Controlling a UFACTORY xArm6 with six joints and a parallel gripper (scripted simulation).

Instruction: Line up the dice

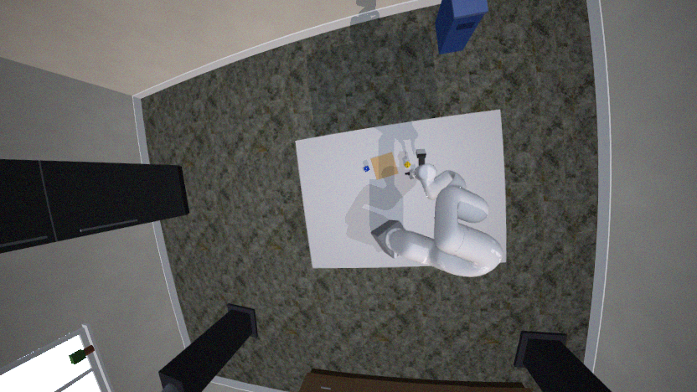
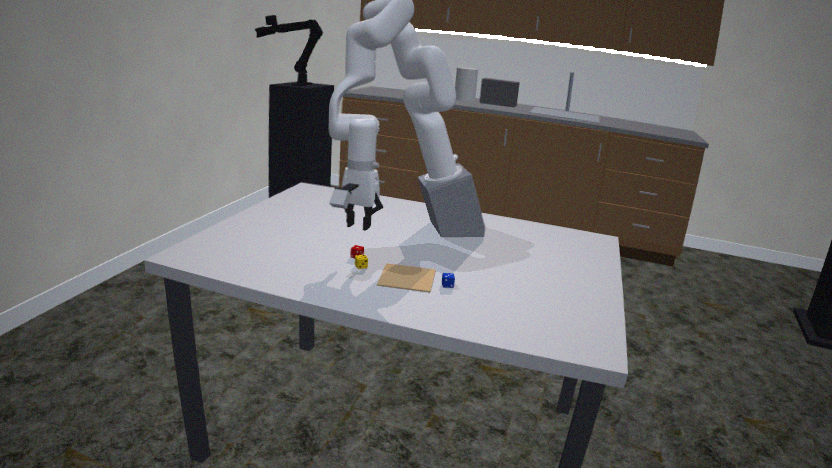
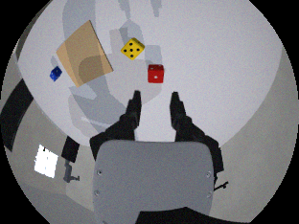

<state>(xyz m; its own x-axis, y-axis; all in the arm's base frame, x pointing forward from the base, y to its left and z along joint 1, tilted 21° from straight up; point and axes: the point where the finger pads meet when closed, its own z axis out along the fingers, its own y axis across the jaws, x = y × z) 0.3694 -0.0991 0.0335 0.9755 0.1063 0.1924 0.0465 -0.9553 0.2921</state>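
Right now my hand is 9 cm above the red die. From my hand the other things lie so: yellow die 9 cm below, 5 cm ahead, 4 cm to the left; blue die 29 cm to the left, 9 cm below, 3 cm ahead; tan mat 18 cm to the left, 11 cm below, 5 cm ahead.
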